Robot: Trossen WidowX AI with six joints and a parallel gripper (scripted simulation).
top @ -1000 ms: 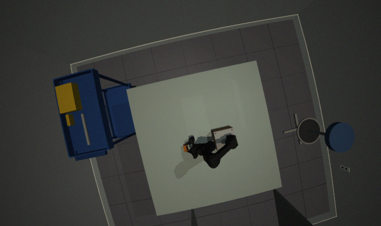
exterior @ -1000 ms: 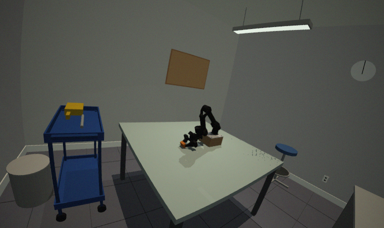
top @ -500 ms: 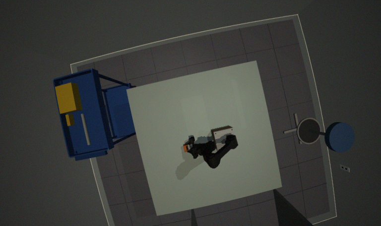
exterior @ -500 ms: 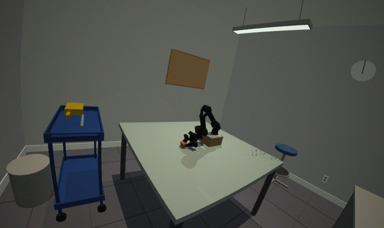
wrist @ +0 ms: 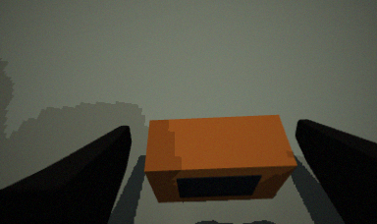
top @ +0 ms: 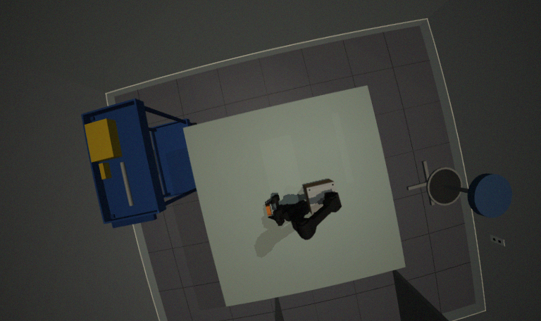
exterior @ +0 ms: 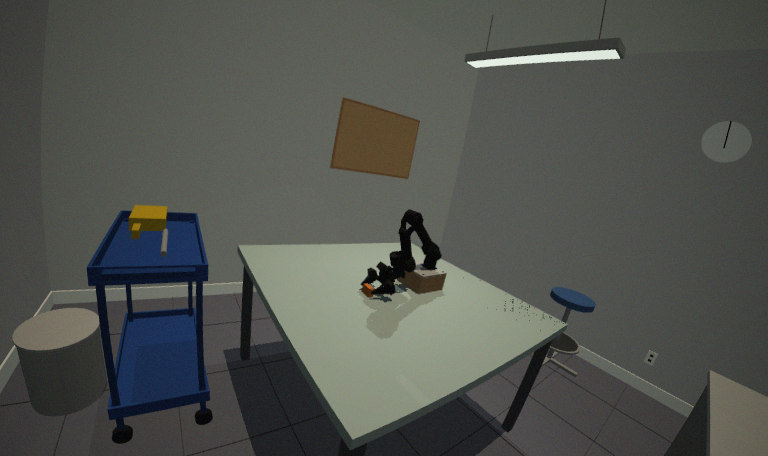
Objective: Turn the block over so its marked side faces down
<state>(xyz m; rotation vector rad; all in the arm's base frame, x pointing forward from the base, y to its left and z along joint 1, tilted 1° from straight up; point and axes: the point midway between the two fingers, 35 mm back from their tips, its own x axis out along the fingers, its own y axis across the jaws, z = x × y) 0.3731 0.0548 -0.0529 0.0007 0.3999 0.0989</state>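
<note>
Now: gripper tip 20 mm past the block and 10 mm above it.
</note>
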